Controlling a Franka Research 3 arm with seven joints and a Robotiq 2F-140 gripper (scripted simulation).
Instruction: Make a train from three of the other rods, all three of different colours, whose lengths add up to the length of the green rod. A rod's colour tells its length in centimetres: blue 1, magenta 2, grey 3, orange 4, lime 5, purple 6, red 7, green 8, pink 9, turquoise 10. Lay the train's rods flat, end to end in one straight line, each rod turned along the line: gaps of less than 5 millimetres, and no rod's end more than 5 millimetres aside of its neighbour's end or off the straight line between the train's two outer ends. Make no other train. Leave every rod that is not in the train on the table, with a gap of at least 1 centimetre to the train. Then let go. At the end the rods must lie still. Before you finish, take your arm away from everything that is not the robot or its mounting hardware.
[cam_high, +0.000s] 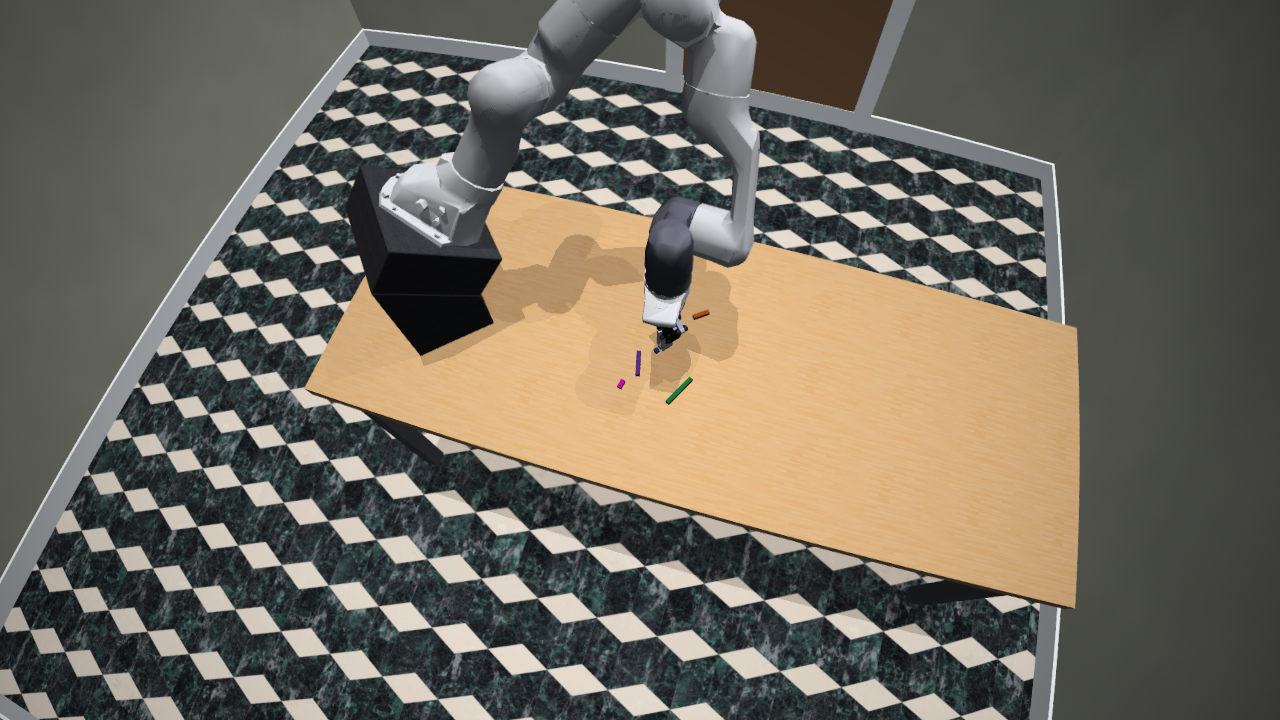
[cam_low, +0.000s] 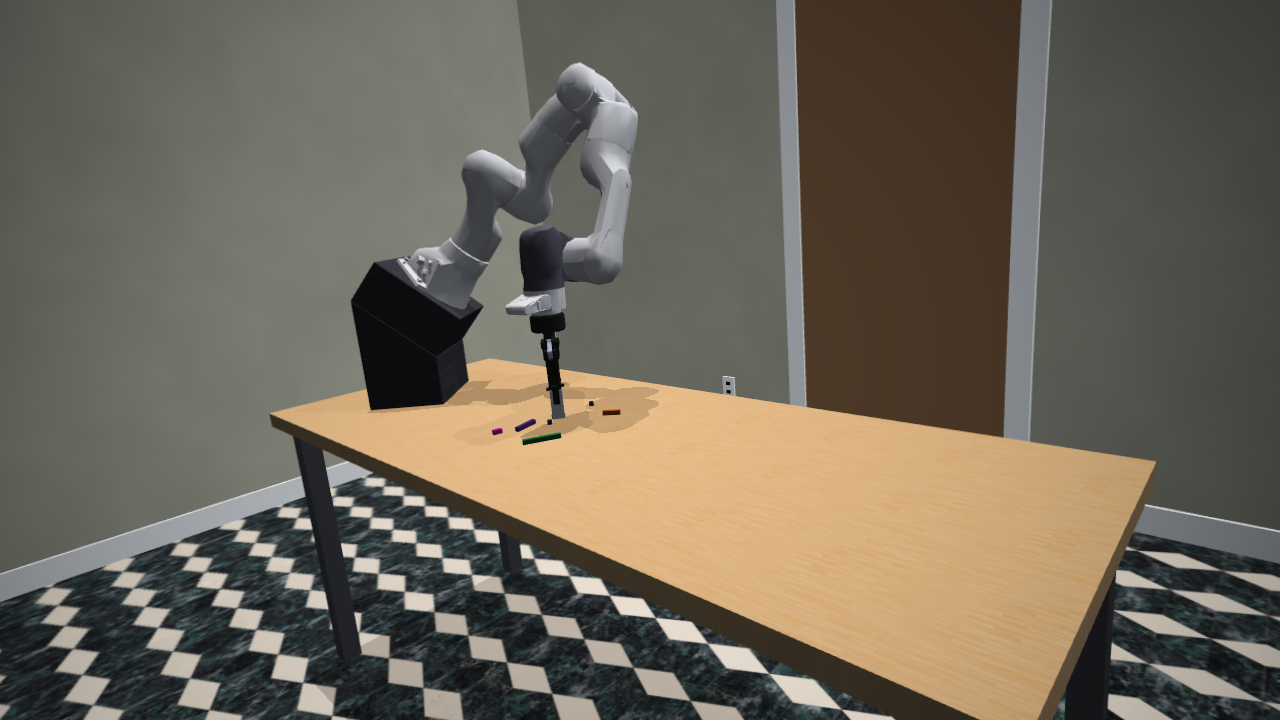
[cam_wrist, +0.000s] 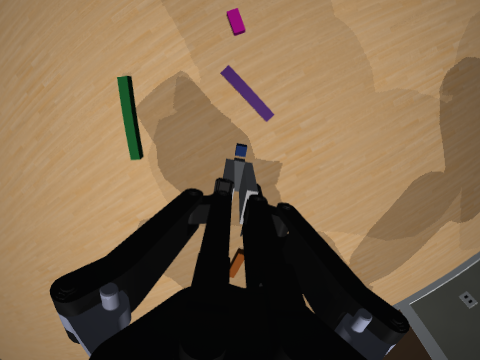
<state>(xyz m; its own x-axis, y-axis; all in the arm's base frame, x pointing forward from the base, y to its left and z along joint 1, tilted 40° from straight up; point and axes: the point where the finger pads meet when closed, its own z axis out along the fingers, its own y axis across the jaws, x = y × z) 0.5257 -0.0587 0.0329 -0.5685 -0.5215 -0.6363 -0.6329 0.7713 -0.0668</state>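
Right now my hand is 3 cm above the grey rod. Also, from my hand: orange rod (6 cm ahead, 10 cm to the left, 4 cm below); then purple rod (5 cm behind, 6 cm to the right, 4 cm below); then green rod (6 cm ahead, 10 cm to the right, 4 cm below).
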